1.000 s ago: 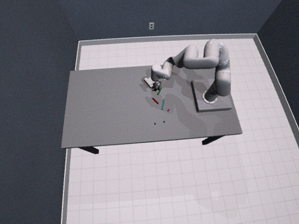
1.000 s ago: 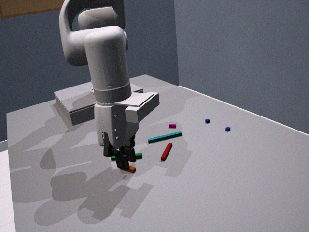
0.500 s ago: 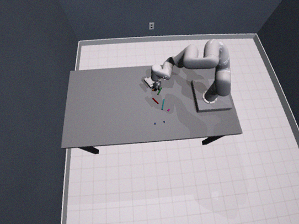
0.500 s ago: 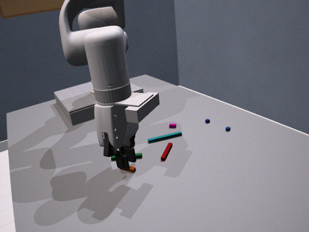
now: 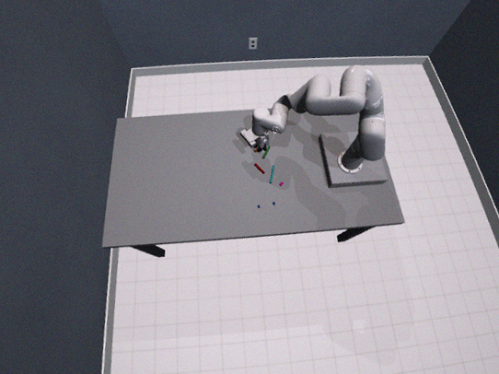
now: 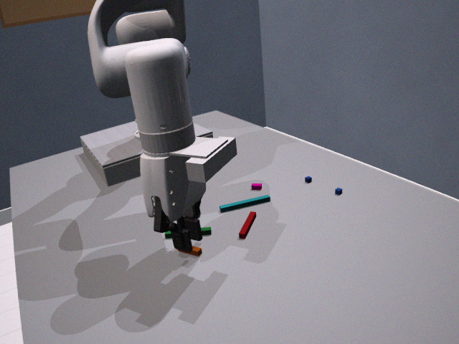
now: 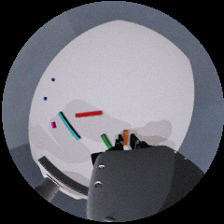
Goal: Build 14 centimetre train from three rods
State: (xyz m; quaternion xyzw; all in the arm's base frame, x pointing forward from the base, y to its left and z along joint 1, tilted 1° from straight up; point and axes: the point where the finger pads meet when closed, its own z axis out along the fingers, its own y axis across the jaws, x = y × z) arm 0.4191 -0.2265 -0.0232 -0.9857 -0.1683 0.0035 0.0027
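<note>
The orange rod is 30 mm below my hand. Round my hand: green rod 40 mm behind, 30 mm to the left, 30 mm below; red rod 30 mm ahead, 110 mm to the left, 30 mm below; turquoise rod 30 mm behind, 160 mm to the left, 30 mm below.
</note>
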